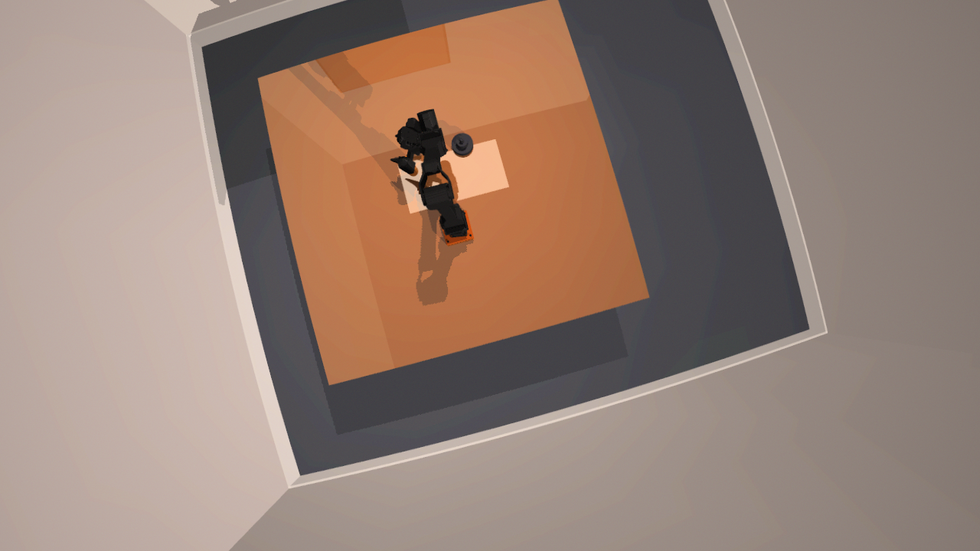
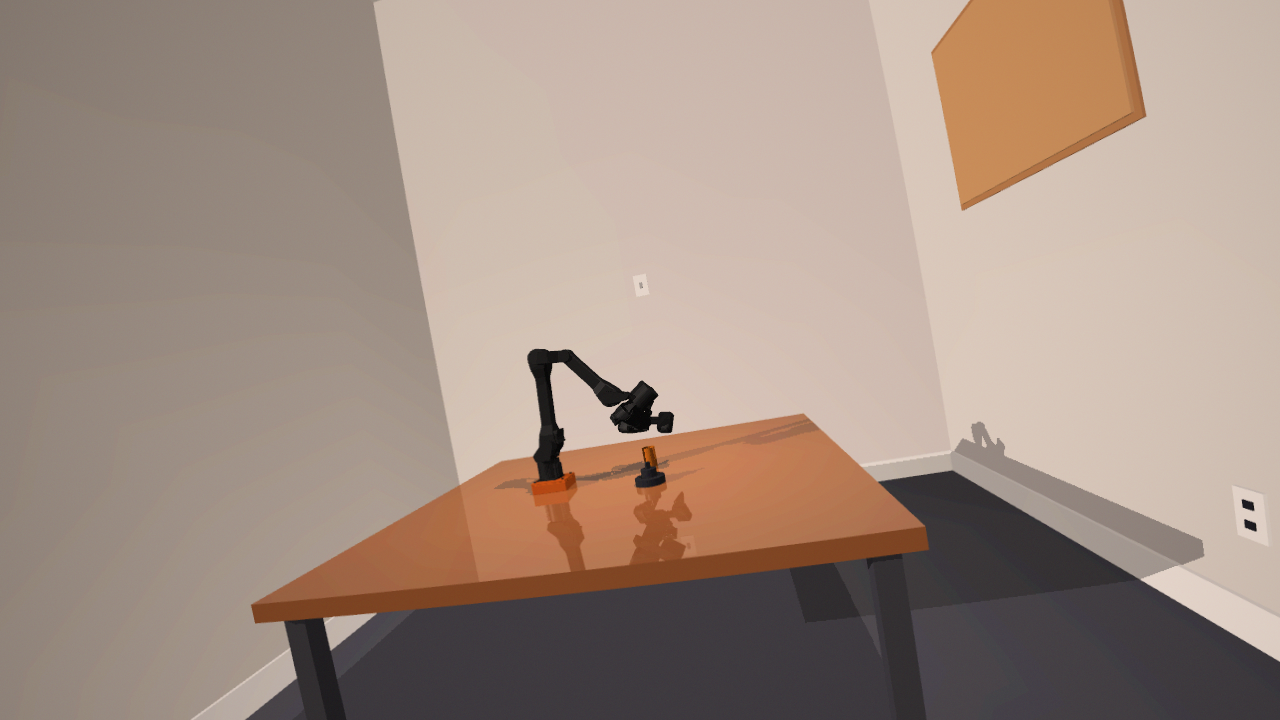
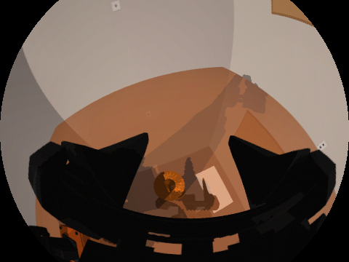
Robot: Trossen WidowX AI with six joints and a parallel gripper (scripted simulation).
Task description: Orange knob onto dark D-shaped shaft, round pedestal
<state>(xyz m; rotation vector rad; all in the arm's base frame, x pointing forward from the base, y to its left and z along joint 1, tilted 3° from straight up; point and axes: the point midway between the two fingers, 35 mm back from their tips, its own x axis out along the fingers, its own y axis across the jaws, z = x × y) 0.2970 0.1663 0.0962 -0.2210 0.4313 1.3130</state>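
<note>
Right now the orange knob is 8 cm below my gripper tip, 3 cm to the right of it and 3 cm behind it. Also, from my gripper tip: dark round pedestal (25 cm to the right, 8 cm below, 3 cm ahead).
</note>
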